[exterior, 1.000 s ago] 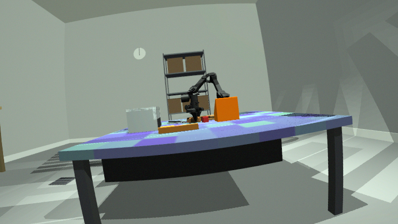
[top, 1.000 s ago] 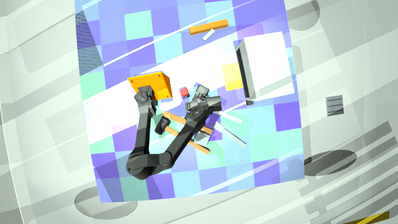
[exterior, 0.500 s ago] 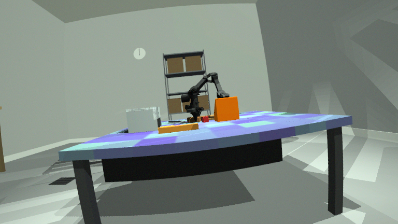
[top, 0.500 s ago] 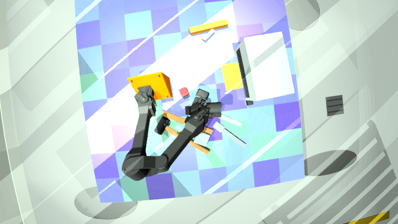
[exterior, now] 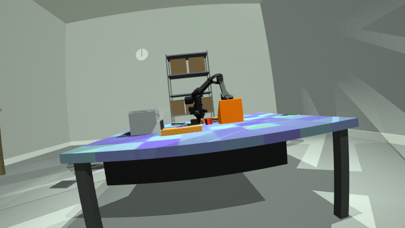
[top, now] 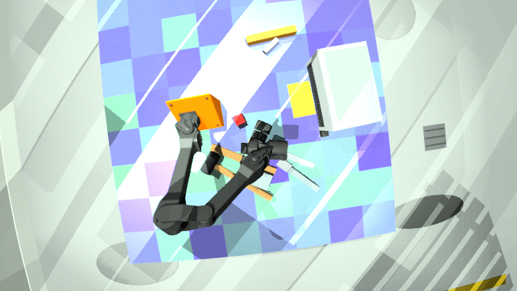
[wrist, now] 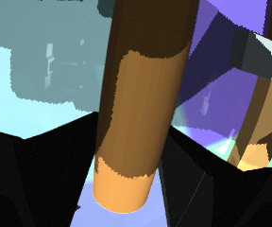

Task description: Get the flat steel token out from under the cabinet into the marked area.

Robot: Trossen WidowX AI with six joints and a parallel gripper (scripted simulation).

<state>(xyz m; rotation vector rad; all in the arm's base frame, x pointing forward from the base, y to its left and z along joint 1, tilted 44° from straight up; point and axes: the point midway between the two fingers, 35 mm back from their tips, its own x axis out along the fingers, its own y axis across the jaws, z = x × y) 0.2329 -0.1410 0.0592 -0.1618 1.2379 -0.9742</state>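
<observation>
Now: gripper tip 70 mm past the flat wooden stick and 60 mm to the left of it. Round my gripper tip: grey flat tool: 160 mm to the right, 140 mm ahead; small pale flat piece: 340 mm ahead, 130 mm to the left, 10 mm below; red cube: 110 mm to the left, 50 mm behind, 10 mm above.
</observation>
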